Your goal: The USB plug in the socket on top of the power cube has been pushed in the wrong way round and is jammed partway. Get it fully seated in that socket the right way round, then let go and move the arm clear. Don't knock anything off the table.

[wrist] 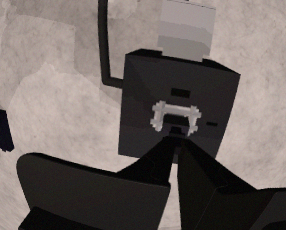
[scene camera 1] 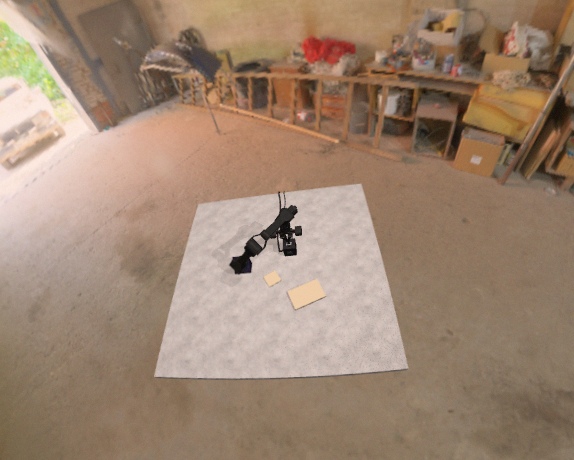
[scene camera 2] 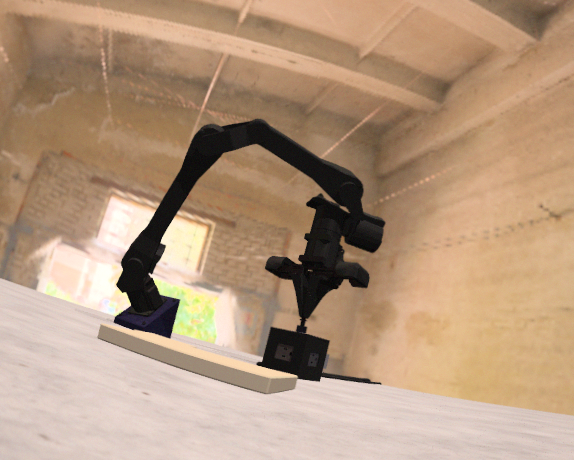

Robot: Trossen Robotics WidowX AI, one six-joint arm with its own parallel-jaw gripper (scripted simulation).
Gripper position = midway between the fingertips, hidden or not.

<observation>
In view: my gripper (scene camera 2: 303, 317) and a tan board (scene camera 2: 258, 379).
My gripper is seen too in the wrist view (wrist: 175, 145). The wrist view does not show the tan board: it is out of frame.
</observation>
